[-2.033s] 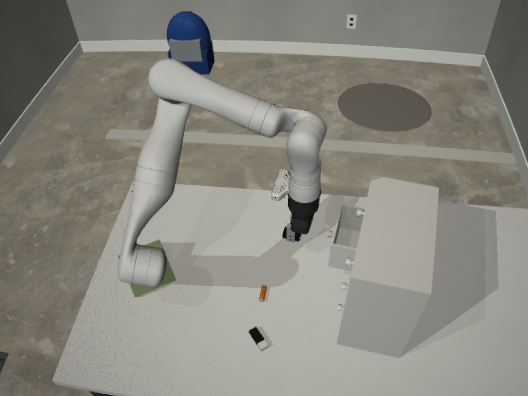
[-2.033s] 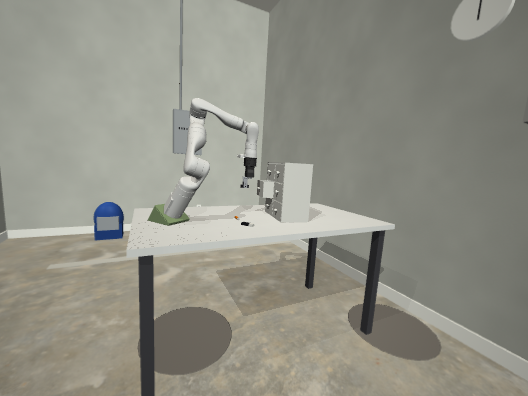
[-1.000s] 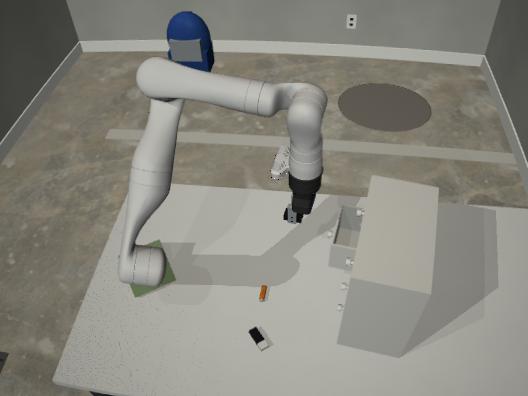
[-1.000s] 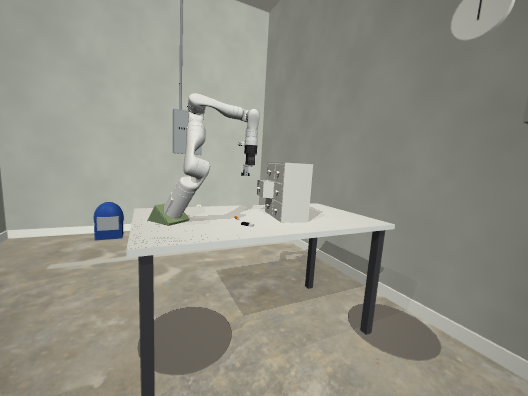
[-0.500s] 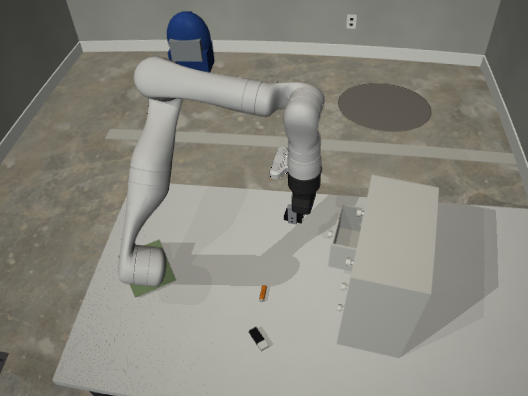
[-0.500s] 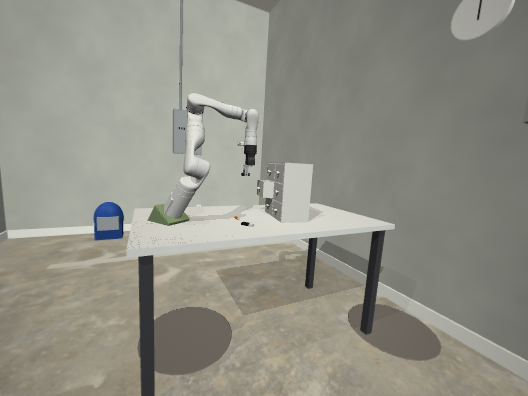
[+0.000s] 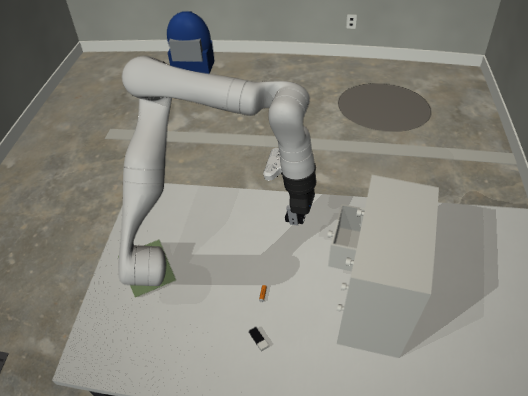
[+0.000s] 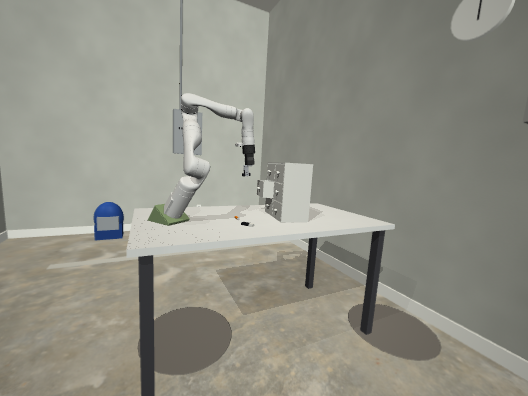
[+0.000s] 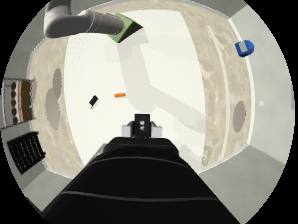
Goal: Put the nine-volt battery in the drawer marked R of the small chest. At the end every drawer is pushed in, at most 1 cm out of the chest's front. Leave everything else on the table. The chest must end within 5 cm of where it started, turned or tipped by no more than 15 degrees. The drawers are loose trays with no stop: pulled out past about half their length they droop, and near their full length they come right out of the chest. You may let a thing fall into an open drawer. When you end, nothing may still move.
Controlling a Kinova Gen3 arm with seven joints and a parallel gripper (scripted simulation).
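Now: hand 10 mm short of the nine-volt battery and 10 mm above it. Round my hand: black-and-white block 90 mm behind, 230 mm to the right, 250 mm below; then orange cylinder 90 mm behind, 80 mm to the right, 250 mm below.
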